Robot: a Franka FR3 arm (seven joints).
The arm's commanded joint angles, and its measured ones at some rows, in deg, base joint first. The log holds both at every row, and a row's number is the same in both.
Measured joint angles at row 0: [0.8, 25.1, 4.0, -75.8, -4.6, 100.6, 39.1]
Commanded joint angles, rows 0 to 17: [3.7, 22.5, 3.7, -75.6, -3.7, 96.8, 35.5]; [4.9, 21.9, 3.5, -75.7, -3.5, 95.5, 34.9]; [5.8, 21.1, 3.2, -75.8, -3.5, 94.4, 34.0]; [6.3, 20.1, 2.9, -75.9, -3.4, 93.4, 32.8]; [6.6, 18.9, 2.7, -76.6, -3.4, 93.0, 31.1]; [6.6, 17.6, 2.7, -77.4, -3.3, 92.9, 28.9]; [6.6, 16.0, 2.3, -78.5, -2.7, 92.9, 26.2]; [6.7, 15.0, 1.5, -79.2, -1.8, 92.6, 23.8]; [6.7, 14.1, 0.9, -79.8, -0.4, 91.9, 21.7]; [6.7, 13.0, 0.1, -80.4, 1.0, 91.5, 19.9]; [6.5, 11.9, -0.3, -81.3, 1.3, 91.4, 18.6]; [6.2, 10.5, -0.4, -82.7, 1.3, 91.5, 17.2]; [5.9, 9.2, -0.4, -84.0, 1.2, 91.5, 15.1]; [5.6, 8.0, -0.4, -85.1, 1.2, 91.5, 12.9]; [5.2, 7.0, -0.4, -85.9, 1.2, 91.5, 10.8]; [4.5, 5.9, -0.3, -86.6, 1.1, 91.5, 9.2]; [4.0, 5.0, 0.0, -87.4, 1.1, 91.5, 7.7]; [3.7, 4.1, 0.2, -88.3, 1.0, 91.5, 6.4]
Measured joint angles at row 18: [5.7, 8.9, -0.6, -82.9, -0.3, 90.9, 11.9]
